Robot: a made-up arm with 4 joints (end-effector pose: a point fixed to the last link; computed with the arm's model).
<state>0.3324 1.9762 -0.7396 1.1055</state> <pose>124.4 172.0 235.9 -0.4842 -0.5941 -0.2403 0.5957</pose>
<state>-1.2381 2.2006 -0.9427 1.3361</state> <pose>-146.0 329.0 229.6 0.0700 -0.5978 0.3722 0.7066</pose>
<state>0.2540 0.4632 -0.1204 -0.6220</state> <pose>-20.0 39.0 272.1 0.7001 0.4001 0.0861 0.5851</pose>
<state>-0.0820 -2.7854 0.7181 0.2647</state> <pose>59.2 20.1 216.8 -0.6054 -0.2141 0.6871 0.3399</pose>
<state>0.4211 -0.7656 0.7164 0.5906</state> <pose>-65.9 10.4 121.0 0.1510 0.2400 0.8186 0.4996</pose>
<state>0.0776 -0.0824 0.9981 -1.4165</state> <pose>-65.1 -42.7 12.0 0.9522 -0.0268 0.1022 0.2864</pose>
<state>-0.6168 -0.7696 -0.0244 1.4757</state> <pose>-108.3 76.9 158.0 -0.4174 0.5490 0.7190 0.0857</pose>
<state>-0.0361 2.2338 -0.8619 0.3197</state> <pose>84.8 243.4 170.3 -0.3270 -0.8329 0.0673 0.4413</pose>
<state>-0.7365 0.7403 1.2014 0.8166</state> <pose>-48.0 -2.6 147.3 -0.5572 -0.4118 -0.6732 0.2584</pose>
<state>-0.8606 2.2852 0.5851 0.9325</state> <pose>63.9 141.9 251.9 -0.6618 -0.6576 0.0576 0.3554</pose>
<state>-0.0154 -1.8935 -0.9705 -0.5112</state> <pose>-109.1 230.2 120.3 0.0308 -0.3866 0.3011 0.8712</pose>
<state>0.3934 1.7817 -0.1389 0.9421</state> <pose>70.0 71.7 246.9 -0.7248 -0.5005 -0.3105 0.3575</pose>
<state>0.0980 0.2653 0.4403 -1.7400</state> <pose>-109.2 -51.9 170.3 0.8249 -0.0147 -0.2080 0.5254</pose>
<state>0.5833 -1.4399 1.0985 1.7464</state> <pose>-3.0 -49.9 53.7 -0.6187 0.3828 0.6038 0.3256</pose>
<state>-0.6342 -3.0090 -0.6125 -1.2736</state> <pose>8.5 179.3 41.3 0.2343 -0.8356 0.4956 0.0365</pose>
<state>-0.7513 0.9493 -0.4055 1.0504</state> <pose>-45.3 212.9 301.1 -0.0439 -0.8943 -0.3146 0.3151</pose>
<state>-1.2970 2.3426 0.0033 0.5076</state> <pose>-2.2 248.5 183.8 -0.2175 -0.8754 0.3289 0.2795</pose>
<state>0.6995 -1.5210 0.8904 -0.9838</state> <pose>-23.4 -123.7 139.3 0.3861 -0.3007 0.6679 0.5607</pose>
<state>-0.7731 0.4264 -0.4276 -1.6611</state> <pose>0.7 118.6 335.5 0.4314 0.3275 0.1846 0.8201</pose>
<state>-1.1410 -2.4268 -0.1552 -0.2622</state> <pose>-15.8 133.4 107.2 0.0576 -0.4419 0.8711 0.2063</pose>
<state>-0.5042 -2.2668 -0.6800 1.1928</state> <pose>-63.9 237.3 68.4 -0.3933 0.1278 0.4628 0.7841</pose>
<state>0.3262 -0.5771 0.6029 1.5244</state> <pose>-116.6 45.7 115.4 -0.1571 0.4747 0.8197 0.2795</pose>
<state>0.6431 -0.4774 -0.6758 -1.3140</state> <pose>-101.3 167.4 291.2 0.3518 -0.2218 -0.1358 0.8992</pose>
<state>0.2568 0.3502 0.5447 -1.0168</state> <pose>-105.8 -35.2 152.2 0.8871 0.1017 0.0314 0.4492</pose>
